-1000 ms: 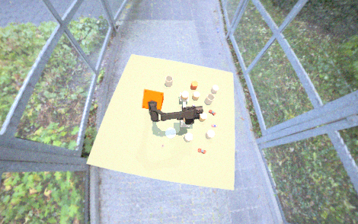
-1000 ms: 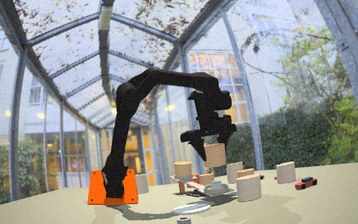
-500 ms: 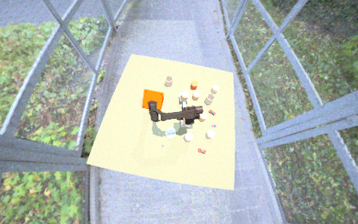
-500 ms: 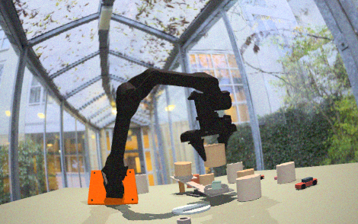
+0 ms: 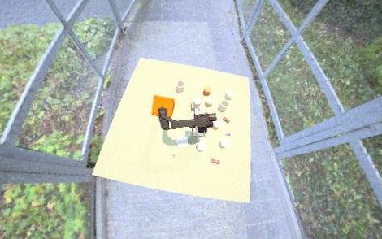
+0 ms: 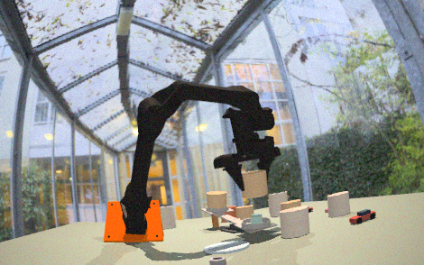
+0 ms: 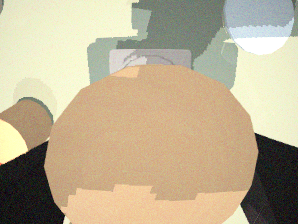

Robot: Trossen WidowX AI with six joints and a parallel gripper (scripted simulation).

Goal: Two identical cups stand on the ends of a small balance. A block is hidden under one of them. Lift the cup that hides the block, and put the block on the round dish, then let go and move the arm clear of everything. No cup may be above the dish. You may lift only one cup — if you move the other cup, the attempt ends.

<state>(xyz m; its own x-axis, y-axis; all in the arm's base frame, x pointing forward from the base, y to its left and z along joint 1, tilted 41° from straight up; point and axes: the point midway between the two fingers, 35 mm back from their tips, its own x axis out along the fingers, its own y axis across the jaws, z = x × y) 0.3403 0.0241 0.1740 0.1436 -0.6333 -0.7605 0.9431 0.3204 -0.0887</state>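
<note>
Right now my gripper tip is 90 mm above the pale green block. Round my gripper tip: balance (130 mm to the left, 110 mm below, 40 mm behind); then balance beam (130 mm to the left, 100 mm below, 40 mm behind); then round pale dish (130 mm below, 120 mm to the right, 110 mm behind).
</note>
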